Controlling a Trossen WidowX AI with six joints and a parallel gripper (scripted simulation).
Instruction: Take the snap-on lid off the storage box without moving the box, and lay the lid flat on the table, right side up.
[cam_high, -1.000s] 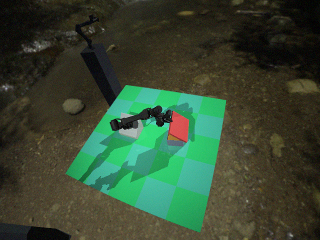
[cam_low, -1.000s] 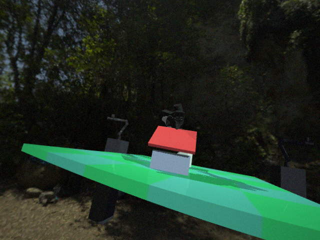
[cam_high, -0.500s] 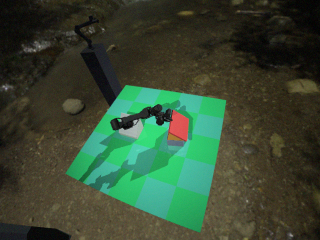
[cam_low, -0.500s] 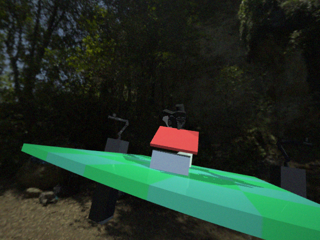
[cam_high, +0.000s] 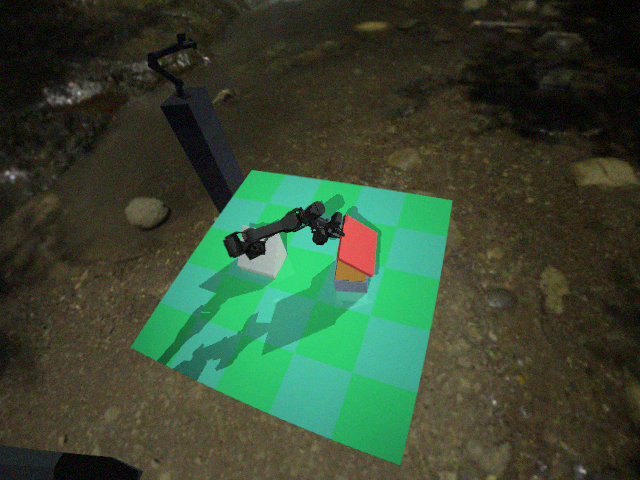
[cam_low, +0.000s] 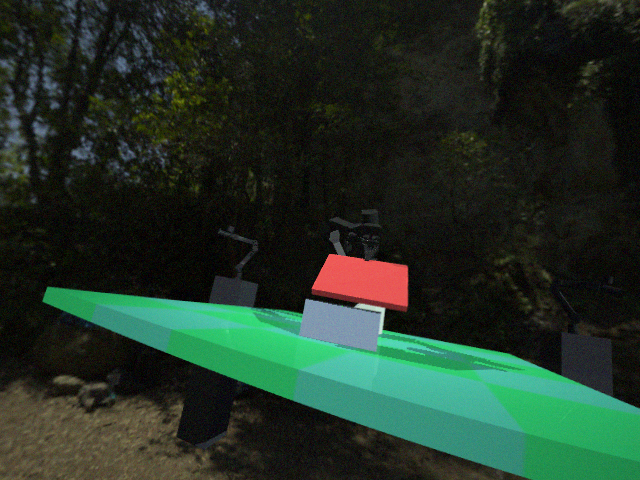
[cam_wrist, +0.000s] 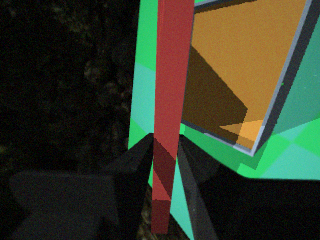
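Now: gripper tip 60 mm short of the red lid and 50 mm above it. From my gripper tip the other things lie so: storage box 40 mm ahead, 40 mm to the right, 180 mm below.
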